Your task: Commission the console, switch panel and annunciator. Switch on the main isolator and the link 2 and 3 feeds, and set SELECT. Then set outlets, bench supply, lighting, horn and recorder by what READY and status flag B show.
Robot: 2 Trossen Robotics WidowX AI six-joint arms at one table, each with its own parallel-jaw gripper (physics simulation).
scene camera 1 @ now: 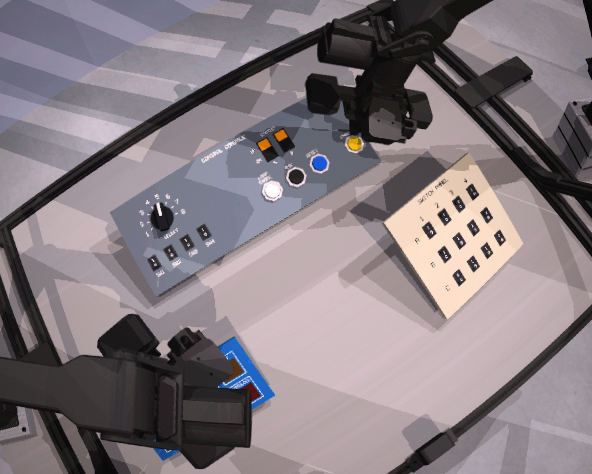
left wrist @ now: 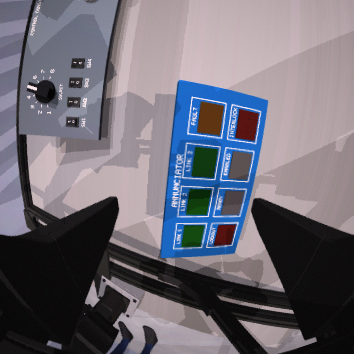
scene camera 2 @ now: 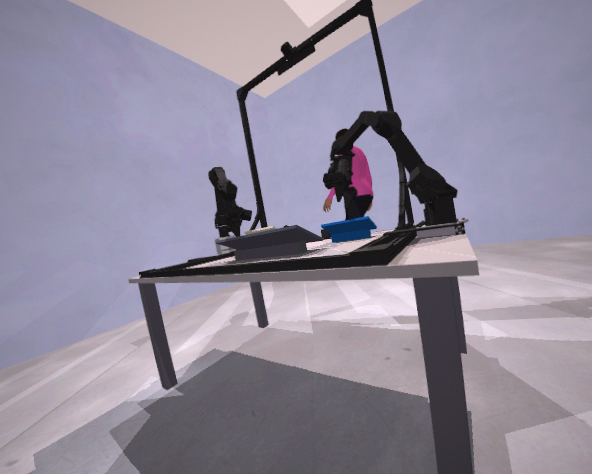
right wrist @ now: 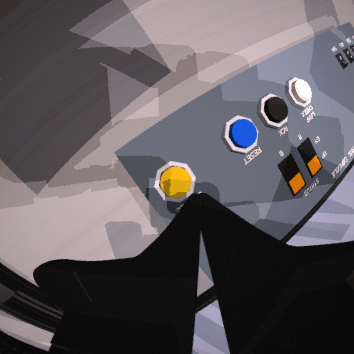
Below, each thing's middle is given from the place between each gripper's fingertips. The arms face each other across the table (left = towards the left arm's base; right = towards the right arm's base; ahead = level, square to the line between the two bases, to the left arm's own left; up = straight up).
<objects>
My right hand is 3 cm above the yellow button (right wrist: 175,181).
I see my left gripper 26 cm short of the yellow button, 37 cm to the left of it and 8 cm above it.
</objects>
